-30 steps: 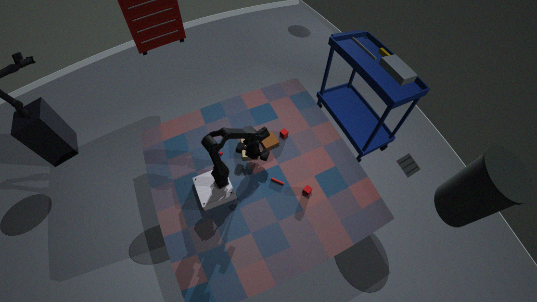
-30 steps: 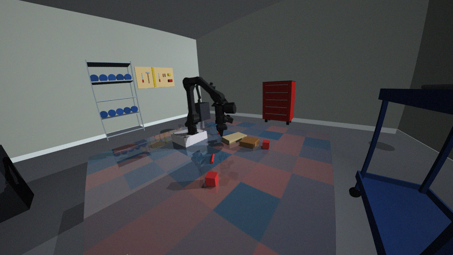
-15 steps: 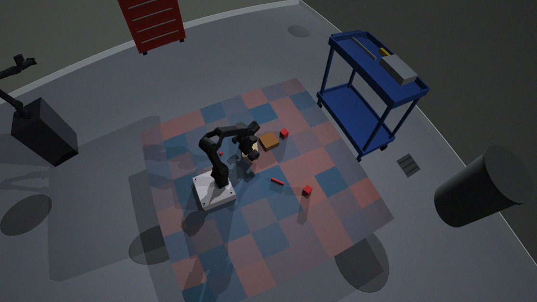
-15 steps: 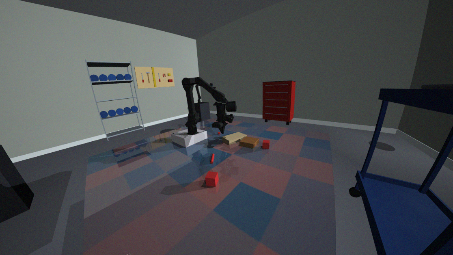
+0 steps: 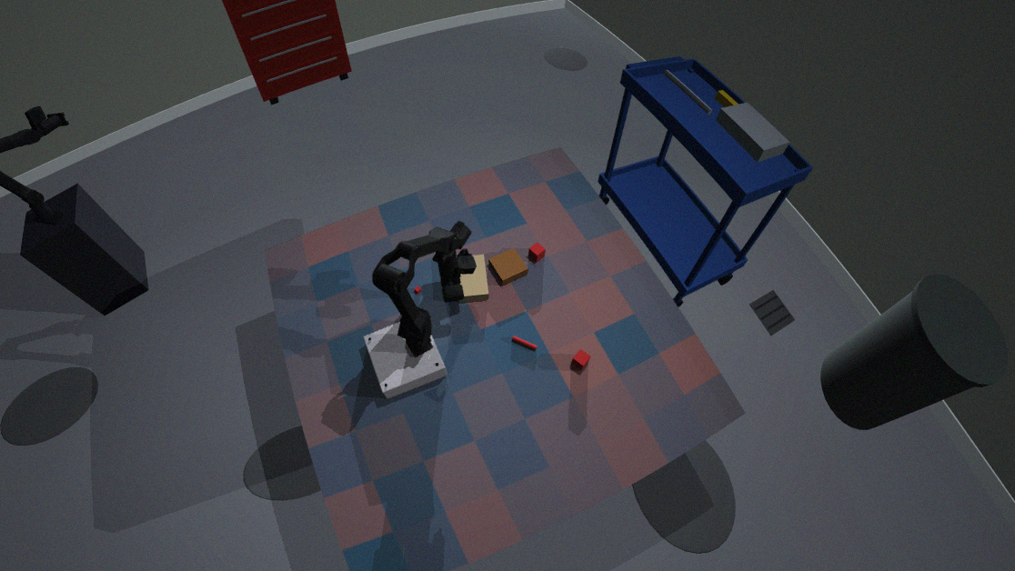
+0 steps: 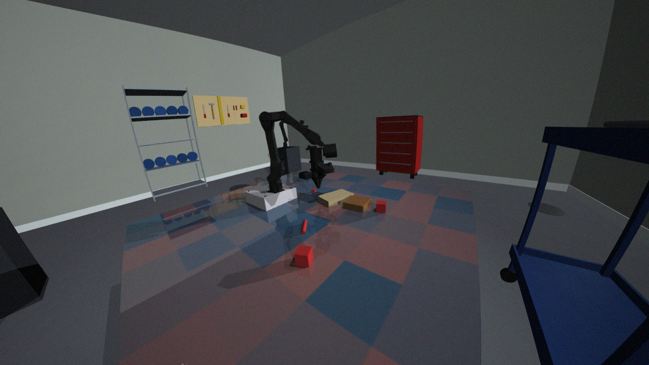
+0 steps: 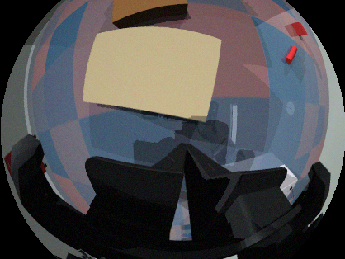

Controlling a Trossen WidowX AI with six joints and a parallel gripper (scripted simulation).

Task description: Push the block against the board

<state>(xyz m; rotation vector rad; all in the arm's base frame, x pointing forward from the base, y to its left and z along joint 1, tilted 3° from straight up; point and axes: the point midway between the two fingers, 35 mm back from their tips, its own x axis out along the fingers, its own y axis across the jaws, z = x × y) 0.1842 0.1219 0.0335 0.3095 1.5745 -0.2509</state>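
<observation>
Right now my gripper tip is 90 mm short of the board, 50 mm above it and 20 mm to the right of it. Also, from my gripper tip: red stick 270 mm to the right, 100 mm ahead, 50 mm below; square block 210 mm ahead, 50 mm below; tiny red piece 90 mm behind, 80 mm to the left, 50 mm below.
</observation>
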